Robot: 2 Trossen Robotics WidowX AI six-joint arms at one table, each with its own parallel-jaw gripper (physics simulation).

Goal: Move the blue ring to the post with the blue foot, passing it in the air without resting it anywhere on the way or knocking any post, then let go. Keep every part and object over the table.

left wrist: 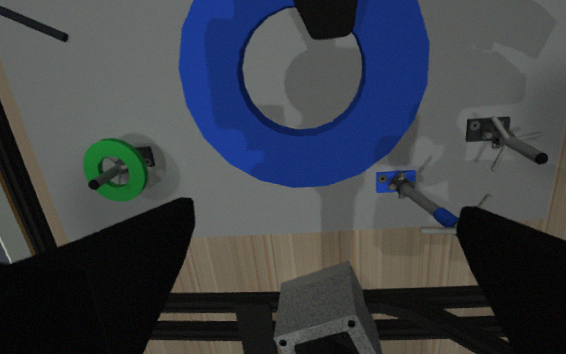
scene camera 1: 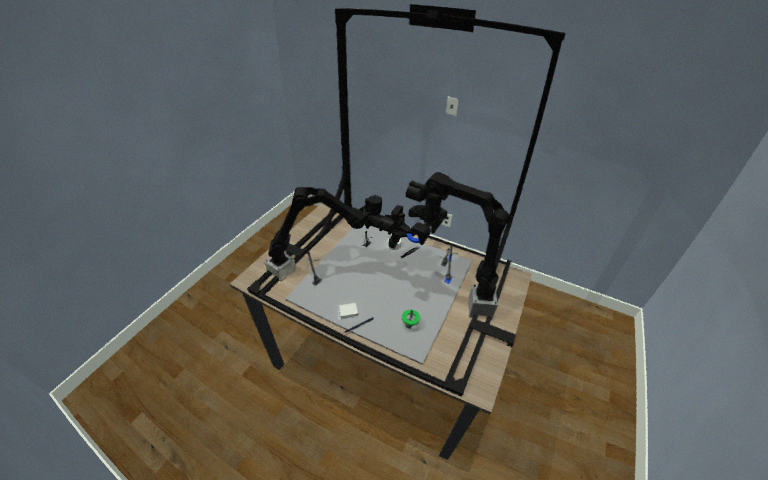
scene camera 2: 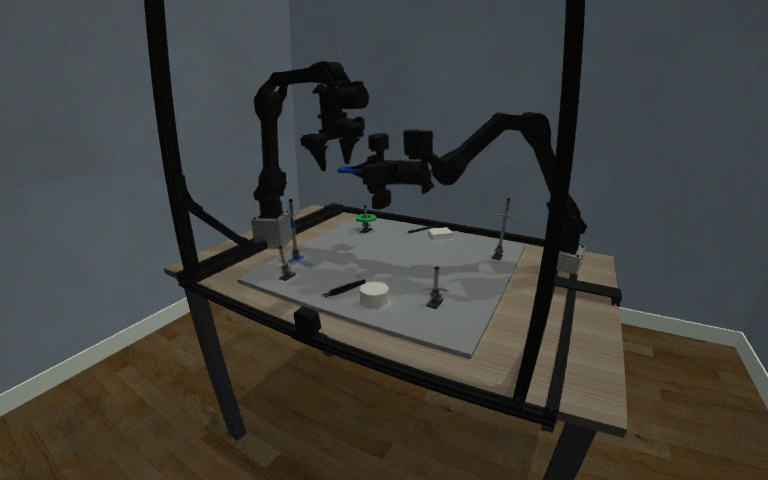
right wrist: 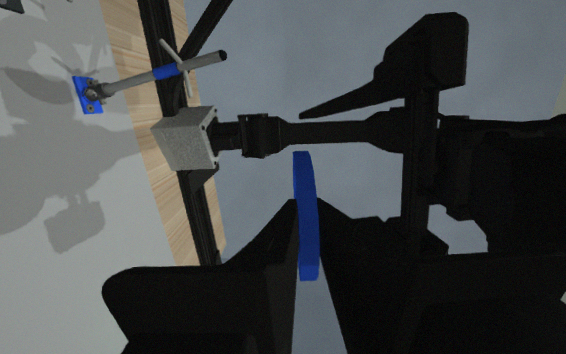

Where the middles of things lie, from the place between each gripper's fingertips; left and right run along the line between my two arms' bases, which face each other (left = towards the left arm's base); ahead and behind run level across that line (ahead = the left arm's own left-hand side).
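Blue ring [left wrist: 395, 48]: from my left hand, 50 mm to the right, 10 mm behind. Post with blue foot [right wrist: 90, 104]: from my left hand, 170 mm below, 110 mm to the left, 70 mm behind. Green ring [left wrist: 92, 163]: from my left hand, 220 mm below, 230 mm ahead, 10 mm to the right.
Blue ring: from my right hand, 1 cm to the left, 1 cm ahead. Post with blue foot: from my right hand, 16 cm below, 16 cm to the left, 5 cm behind. Green ring: from my right hand, 21 cm below, 25 cm ahead, 4 cm to the left.
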